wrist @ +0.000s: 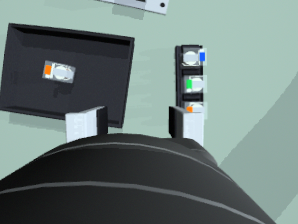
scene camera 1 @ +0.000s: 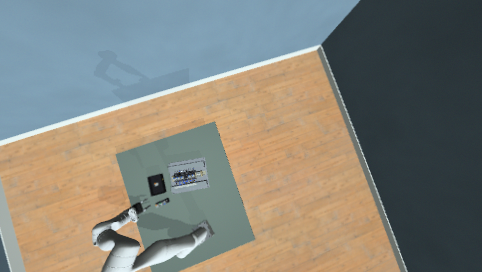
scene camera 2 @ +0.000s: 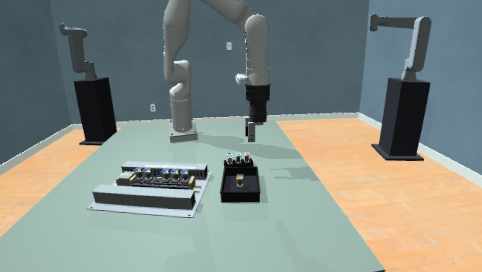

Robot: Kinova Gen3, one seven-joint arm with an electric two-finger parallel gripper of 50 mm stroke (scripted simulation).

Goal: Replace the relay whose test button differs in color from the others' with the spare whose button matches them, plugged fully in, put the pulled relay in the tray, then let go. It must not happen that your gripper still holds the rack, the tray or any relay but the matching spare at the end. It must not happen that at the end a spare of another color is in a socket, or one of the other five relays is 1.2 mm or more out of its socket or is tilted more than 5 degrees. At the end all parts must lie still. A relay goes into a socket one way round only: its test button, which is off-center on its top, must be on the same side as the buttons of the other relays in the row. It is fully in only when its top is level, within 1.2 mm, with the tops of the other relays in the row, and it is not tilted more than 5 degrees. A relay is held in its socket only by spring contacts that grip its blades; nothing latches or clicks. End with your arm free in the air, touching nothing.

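There's a black tray in the pictures, along with the gripper, and the wrist view shows the gripper too.
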